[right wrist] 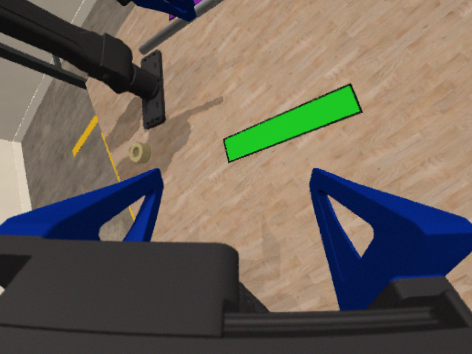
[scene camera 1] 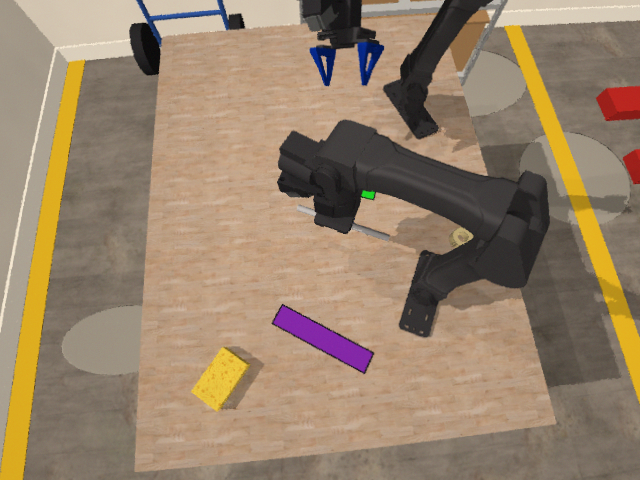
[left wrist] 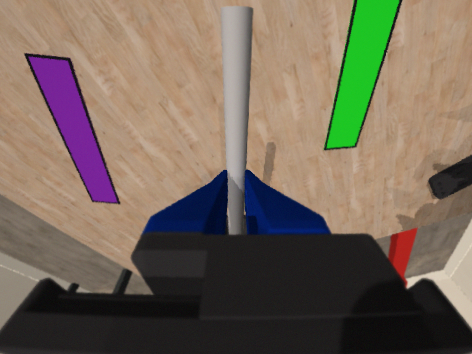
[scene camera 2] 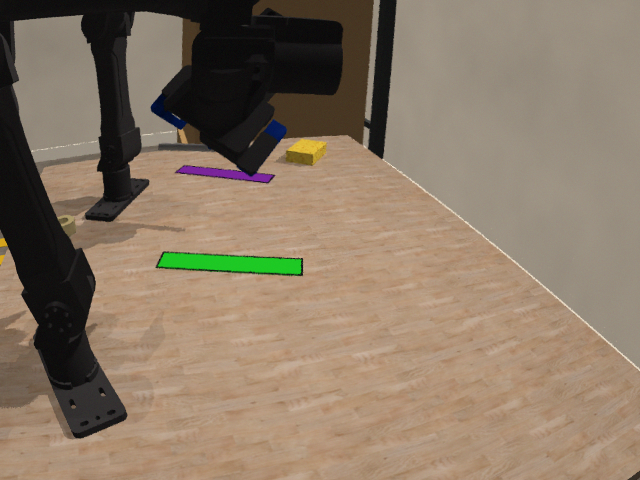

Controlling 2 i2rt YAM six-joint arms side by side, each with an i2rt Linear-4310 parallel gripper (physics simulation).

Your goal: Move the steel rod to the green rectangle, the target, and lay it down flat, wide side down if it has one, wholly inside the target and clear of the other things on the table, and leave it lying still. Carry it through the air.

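Frame: origin at the left arm's base, x up, y ahead, z left, level; centimetres.
Where they show: left gripper, fingertip midpoint: [right wrist: 192, 14] [scene camera 1: 338, 221] [left wrist: 236, 177]; right gripper, fingertip midpoint: [right wrist: 236, 176] [scene camera 1: 344, 85] [scene camera 2: 214, 145]; left arm's base at its link origin: [right wrist: 153, 89] [scene camera 1: 424, 292] [scene camera 2: 119, 200]; right arm's base at its link origin: [right wrist: 239, 304] [scene camera 1: 409, 109] [scene camera 2: 75, 375].
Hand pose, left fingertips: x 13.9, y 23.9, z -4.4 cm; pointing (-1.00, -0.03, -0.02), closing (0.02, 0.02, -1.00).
Things, the pixels of their top centre, and the offset from my left fingertips. "pt": a spot on its surface instead.
- steel rod at its top centre: [left wrist: 236, 193] [right wrist: 184, 14] [scene camera 1: 342, 221] dz +0.0, dx +0.8, dy -0.8 cm
- green target at its top centre: [scene camera 2: 228, 263] [left wrist: 363, 60] [right wrist: 283, 127] [scene camera 1: 331, 181] dz -15.1, dx -13.8, dy +6.8 cm
- purple rectangle at a spot on its surface: [left wrist: 75, 130] [scene camera 2: 234, 174] pt dz +22.5, dx -13.8, dy -2.3 cm
- yellow sponge at its top centre: [scene camera 1: 219, 378] [scene camera 2: 307, 146] dz +38.4, dx -10.9, dy +12.3 cm
- tan ring at its top centre: [scene camera 2: 62, 220] [scene camera 1: 463, 236] [right wrist: 135, 152] dz -11.5, dx -11.4, dy -28.6 cm
The steel rod [scene camera 1: 370, 231] [left wrist: 237, 75] [right wrist: 175, 32] is a thin grey bar. My left gripper [left wrist: 236, 177] is shut on it and holds it above the table; in scene camera 1 its fingers are hidden under the wrist. The green target [scene camera 1: 368, 194] [scene camera 2: 230, 263] [left wrist: 364, 75] [right wrist: 293, 123] lies flat on the table, mostly hidden by the left arm in scene camera 1. In the left wrist view the rod is to the left of the target, apart from it. My right gripper [scene camera 1: 345, 84] [right wrist: 236, 176] is open and empty, above the target in scene camera 1's picture.
A purple rectangle [scene camera 1: 323, 338] [scene camera 2: 225, 174] [left wrist: 75, 130] lies flat on the table. A yellow sponge [scene camera 1: 221, 378] [scene camera 2: 306, 151] lies near it. A tan ring [scene camera 1: 453, 239] [right wrist: 146, 153] lies near the left arm's base [scene camera 1: 417, 316]. The right arm's base [scene camera 1: 410, 111] stands farther up in scene camera 1.
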